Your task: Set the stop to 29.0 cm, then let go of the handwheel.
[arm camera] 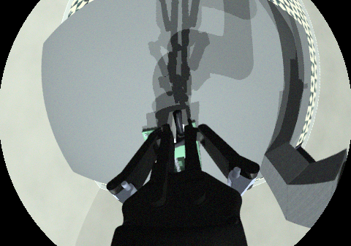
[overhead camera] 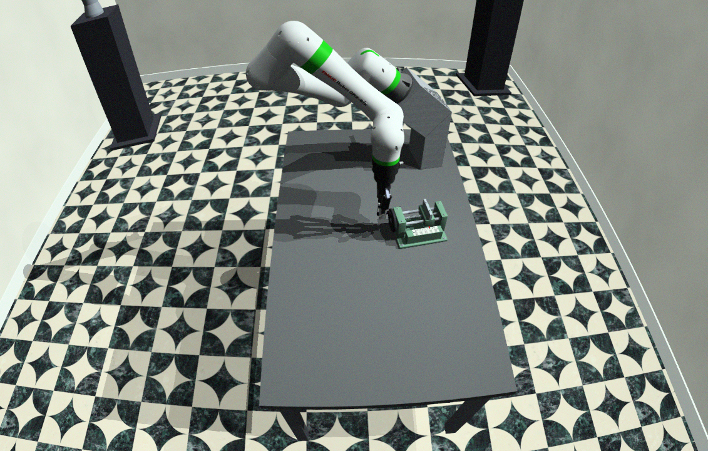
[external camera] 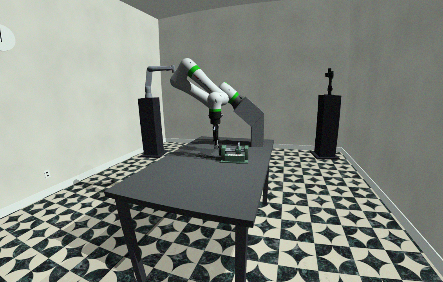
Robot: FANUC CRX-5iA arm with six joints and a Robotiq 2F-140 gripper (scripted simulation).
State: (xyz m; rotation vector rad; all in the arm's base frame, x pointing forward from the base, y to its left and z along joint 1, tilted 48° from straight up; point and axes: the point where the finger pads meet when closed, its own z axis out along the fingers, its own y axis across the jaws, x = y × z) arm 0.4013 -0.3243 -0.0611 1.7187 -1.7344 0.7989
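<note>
My gripper is now 1 cm short of the black handwheel, 2 cm to the right of it and 2 cm above it. Also, from my hand: green stop fixture 4 cm ahead, 17 cm to the left, 2 cm below.
</note>
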